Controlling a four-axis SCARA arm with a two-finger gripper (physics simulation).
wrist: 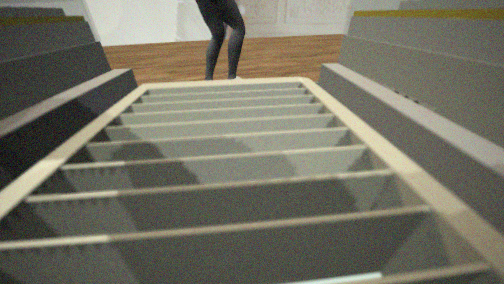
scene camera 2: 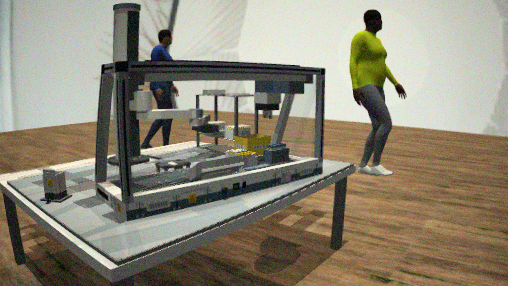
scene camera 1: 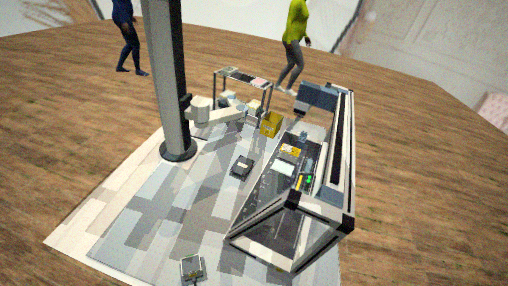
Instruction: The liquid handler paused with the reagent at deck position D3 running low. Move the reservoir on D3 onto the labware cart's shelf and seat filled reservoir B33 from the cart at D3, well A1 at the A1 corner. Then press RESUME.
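Pixels of known places: gripper, fingertip midpoint: [wrist: 229, 84] [scene camera 1: 241, 102]; arm's base at its link origin: [scene camera 1: 178, 149].
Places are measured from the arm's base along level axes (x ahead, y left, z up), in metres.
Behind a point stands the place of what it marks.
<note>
My gripper [scene camera 1: 226, 98] [scene camera 2: 209, 127] [wrist: 229, 84] {x 0.263, y 0.572, z 0.139 m} is shut on a pale reservoir with crosswise channels [scene camera 1: 228, 93] [scene camera 2: 218, 126] [wrist: 410, 172], held level beside the labware cart [scene camera 1: 214, 90] {x 0.033, y 0.533, z 0.210 m} [scene camera 2: 236, 112]. In the wrist view its walls stand between the two grey fingers; the visible channels look empty. Its label cannot be read. Another whitish box [scene camera 1: 254, 106] [scene camera 2: 237, 131] is at the cart's lower level. A white piece of labware [scene camera 1: 282, 167] {x 0.696, y 0.021, z 0.076 m} lies on the deck; I cannot tell which position is D3. Reservoir B33 and the RESUME button cannot be identified by label.
The cart's top carries a grey rack [scene camera 1: 229, 70] {x 0.141, y 0.559, z 0.392 m} and a pink plate [scene camera 1: 259, 81] {x 0.391, y 0.516, z 0.377 m}. A yellow waste bin [scene camera 1: 271, 125] {x 0.559, y 0.366, z 0.126 m} [scene camera 2: 260, 143] stands beside the handler frame [scene camera 1: 348, 150] {x 0.860, y -0.244, z 0.514 m} [scene camera 2: 215, 67] {x 0.895, y -0.196, z 0.495 m}. A dark block [scene camera 1: 242, 166] {x 0.459, y -0.046, z 0.060 m} sits mid-table; a small box [scene camera 1: 191, 267] {x 0.427, y -0.640, z 0.117 m} [scene camera 2: 55, 183] {x 0.458, y -0.642, z 0.083 m} stands at one end.
</note>
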